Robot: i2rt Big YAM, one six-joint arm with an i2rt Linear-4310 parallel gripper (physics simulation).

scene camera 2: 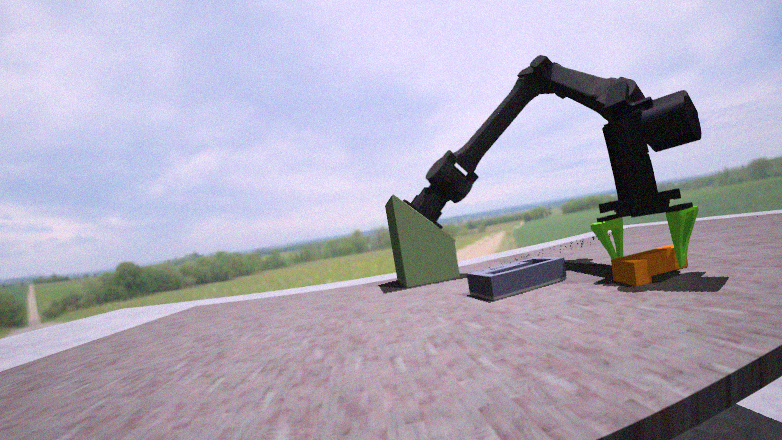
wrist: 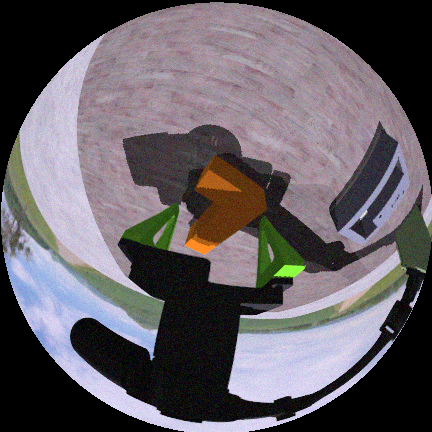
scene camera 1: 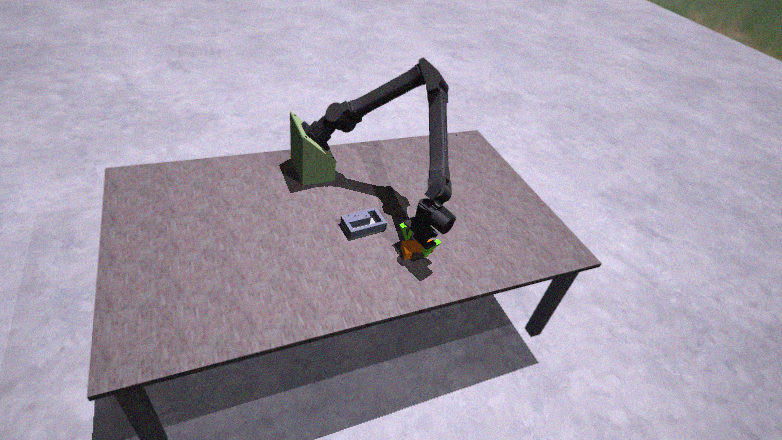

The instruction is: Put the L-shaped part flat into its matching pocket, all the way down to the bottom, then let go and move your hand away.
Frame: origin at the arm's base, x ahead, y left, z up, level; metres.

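Seen in the pictures: gripper, fingertip midpoint: (scene camera 2: 648,267) (wrist: 219,212) (scene camera 1: 416,248); arm's base at its link origin: (scene camera 2: 418,219) (scene camera 1: 314,137).
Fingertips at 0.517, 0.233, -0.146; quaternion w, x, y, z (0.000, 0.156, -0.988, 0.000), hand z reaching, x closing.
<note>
Offsets run from my fingertips to a thing's top centre, as dx, dy, dz. Level surfaces: height alone.
The orange L-shaped part {+0.011, +0.003, +0.020} (scene camera 1: 411,249) (scene camera 2: 631,272) (wrist: 237,200) lies flat on the table, mostly in shadow. The blue-grey block {-0.157, -0.142, +0.027} (scene camera 1: 367,232) (scene camera 2: 519,282) (wrist: 361,181) with the pocket in its top stands apart from the part, on the side nearer the arm's base; the wrist view shows it at the right edge, strongly slanted. My gripper (scene camera 1: 417,247) (scene camera 2: 650,262) (wrist: 219,212) is open, low over the part and pointing down. Its green fingers stand wide apart on either side of one arm of the L, with gaps visible in the wrist view. Whether the fingertips touch the table cannot be told.
The green base mount (scene camera 1: 318,168) (scene camera 2: 423,254) (wrist: 414,240) stands at the back of the table {dz -0.010} (scene camera 1: 218,246) (scene camera 2: 328,372) (wrist: 250,60), beyond the block. The black arm arches high from it. The table's front edge lies beyond the part in scene camera 1.
</note>
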